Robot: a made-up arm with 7 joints.
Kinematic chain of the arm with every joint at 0, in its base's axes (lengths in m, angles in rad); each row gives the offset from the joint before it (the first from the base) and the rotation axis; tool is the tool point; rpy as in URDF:
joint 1: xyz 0 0 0.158 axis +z
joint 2: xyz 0 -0.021 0.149 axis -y
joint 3: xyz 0 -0.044 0.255 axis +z
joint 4: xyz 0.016 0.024 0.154 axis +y
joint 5: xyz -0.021 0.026 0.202 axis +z
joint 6: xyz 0 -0.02 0.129 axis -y
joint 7: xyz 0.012 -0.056 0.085 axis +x
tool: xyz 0 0 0 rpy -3.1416 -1.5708 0
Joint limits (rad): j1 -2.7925..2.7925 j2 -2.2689..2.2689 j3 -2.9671..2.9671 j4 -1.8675..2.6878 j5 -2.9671..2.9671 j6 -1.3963..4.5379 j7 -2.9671..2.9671
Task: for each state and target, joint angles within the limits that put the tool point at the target. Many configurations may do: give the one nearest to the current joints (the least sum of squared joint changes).
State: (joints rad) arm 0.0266 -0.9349 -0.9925 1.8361 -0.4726 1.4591 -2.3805
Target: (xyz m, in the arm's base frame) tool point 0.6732 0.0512 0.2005
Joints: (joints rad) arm 0.5029 -1.2362 -0.7042 1.5571 -0.5860 1.4252 -2.3805
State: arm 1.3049 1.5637 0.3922 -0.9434 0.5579 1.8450 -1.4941
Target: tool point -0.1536 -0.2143 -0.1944
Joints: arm 0.7974 2.0672 -0.2431 -1.1722 0.3690 1.7627 -1.4941
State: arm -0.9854 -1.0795 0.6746 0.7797 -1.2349 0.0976 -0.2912
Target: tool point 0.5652 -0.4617 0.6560
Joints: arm -0.8079 -0.9514 0.7197 0.6768 -1.2641 0.1310 -0.2912
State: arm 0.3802 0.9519 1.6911 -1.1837 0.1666 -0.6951 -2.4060
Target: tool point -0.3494 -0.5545 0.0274
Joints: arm 0.4008 1.8546 1.1919 -1.2358 0.2861 -0.6937 -2.4060
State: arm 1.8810 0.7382 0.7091 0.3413 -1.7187 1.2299 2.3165
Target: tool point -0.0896 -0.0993 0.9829
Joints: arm 1.9728 0.5249 0.1101 1.1498 -1.8921 1.4813 2.3165
